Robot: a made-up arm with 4 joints. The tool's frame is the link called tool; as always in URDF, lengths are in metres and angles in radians. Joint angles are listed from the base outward.
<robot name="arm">
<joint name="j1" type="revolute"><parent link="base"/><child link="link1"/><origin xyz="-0.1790 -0.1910 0.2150" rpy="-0.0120 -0.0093 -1.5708"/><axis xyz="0 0 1"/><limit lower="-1.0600" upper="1.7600"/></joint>
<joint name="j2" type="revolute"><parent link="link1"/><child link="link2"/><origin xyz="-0.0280 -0.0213 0.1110" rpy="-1.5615 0.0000 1.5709"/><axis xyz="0 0 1"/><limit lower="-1.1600" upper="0.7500"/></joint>
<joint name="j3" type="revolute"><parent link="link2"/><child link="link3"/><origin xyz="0.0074 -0.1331 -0.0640" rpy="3.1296 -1.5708 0.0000"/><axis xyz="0 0 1"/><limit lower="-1.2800" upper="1.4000"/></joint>
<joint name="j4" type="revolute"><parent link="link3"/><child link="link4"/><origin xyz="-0.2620 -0.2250 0.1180" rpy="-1.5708 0.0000 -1.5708"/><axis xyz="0 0 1"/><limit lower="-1.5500" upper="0.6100"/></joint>
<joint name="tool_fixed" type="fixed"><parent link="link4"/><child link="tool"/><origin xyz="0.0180 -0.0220 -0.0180" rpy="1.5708 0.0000 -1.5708"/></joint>
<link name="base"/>
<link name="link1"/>
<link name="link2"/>
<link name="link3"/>
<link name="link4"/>
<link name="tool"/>
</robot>
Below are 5 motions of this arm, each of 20 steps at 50 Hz.
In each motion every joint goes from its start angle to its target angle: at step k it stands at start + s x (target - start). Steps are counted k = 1, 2, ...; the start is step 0. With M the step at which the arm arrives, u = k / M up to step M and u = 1 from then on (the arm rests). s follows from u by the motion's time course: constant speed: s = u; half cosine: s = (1 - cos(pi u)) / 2; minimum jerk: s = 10 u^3 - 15 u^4 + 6 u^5.
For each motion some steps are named. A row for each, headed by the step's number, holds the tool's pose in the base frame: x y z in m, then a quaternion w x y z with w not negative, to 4 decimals.
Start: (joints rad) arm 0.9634 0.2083 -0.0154 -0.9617
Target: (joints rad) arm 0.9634 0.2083 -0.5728 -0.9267
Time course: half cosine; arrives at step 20
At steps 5, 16, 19, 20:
5: 0.1643 -0.2841 0.2341 0.8134 0.1385 -0.3384 0.4525
16: 0.2249 -0.2906 0.3692 0.7399 -0.0281 -0.3995 0.5406
19: 0.2289 -0.2889 0.3862 0.7291 -0.0479 -0.4057 0.5492
20: 0.2292 -0.2888 0.3874 0.7283 -0.0493 -0.4062 0.5497

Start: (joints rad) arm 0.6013 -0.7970 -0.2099 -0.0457
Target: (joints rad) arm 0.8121 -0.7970 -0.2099 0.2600
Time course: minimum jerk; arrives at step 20
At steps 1, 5, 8, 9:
1: 0.1222 -0.4219 0.3980 0.8797 0.0305 -0.4146 0.2309
5: 0.1273 -0.4154 0.3970 0.8836 0.0313 -0.4004 0.2409
8: 0.1375 -0.4016 0.3950 0.8906 0.0321 -0.3705 0.2618
9: 0.1415 -0.3957 0.3941 0.8931 0.0320 -0.3580 0.2706

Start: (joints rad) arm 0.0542 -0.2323 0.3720 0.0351
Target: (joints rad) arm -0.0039 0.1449 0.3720 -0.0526
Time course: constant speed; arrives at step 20
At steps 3, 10, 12, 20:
3: -0.0092 -0.3908 0.1592 0.9791 0.1860 -0.0711 0.0405
10: -0.0363 -0.3950 0.1376 0.9823 0.1854 -0.0233 0.0156
12: -0.0445 -0.3961 0.1320 0.9826 0.1851 -0.0097 0.0084
20: -0.0795 -0.3993 0.1123 0.9817 0.1841 0.0450 -0.0201

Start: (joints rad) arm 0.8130 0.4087 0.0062 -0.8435
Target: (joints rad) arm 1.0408 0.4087 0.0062 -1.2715
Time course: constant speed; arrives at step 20
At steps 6, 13, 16, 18, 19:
6: 0.1183 -0.3228 0.1818 0.8708 0.1256 -0.2465 0.4065
13: 0.1280 -0.2986 0.1857 0.8335 0.1685 -0.3044 0.4293
16: 0.1315 -0.2881 0.1874 0.8159 0.1880 -0.3278 0.4376
18: 0.1335 -0.2811 0.1885 0.8037 0.2014 -0.3429 0.4426
19: 0.1345 -0.2776 0.1891 0.7975 0.2082 -0.3503 0.4449

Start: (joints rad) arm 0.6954 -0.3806 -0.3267 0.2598
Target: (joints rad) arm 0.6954 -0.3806 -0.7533 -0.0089
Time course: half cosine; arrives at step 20
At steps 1, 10, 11, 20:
1: 0.1561 -0.4084 0.3649 0.9441 -0.1219 -0.1064 0.2873
10: 0.1504 -0.4418 0.4377 0.9229 -0.1973 -0.2000 0.2632
11: 0.1483 -0.4460 0.4496 0.9179 -0.2094 -0.2144 0.2602
20: 0.1322 -0.4630 0.5141 0.8829 -0.2750 -0.2892 0.2473

